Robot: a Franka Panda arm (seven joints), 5 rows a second.
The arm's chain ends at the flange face. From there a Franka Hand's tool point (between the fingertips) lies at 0.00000 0.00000 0.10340 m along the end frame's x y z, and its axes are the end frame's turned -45 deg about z.
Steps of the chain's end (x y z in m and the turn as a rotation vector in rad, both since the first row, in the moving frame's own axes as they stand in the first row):
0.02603, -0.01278, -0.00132, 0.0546, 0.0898, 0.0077
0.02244, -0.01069, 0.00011, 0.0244, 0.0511, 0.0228
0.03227, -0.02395, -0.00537, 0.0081, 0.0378, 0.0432
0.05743, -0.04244, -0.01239, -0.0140, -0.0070, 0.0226
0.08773, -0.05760, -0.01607, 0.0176, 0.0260, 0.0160
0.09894, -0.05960, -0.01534, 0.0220, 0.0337, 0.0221
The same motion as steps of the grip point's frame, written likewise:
0.03797, 0.01198, -0.00189, -0.0249, 0.1021, 0.0077
0.02892, 0.01032, -0.00006, -0.0189, 0.0534, 0.0228
0.04306, 0.00813, -0.00545, -0.0210, 0.0325, 0.0432
0.06908, 0.01109, -0.01240, -0.0049, -0.0148, 0.0226
0.10595, 0.02194, -0.01612, -0.0059, 0.0308, 0.0160
0.11617, 0.02872, -0.01542, -0.0083, 0.0394, 0.0221

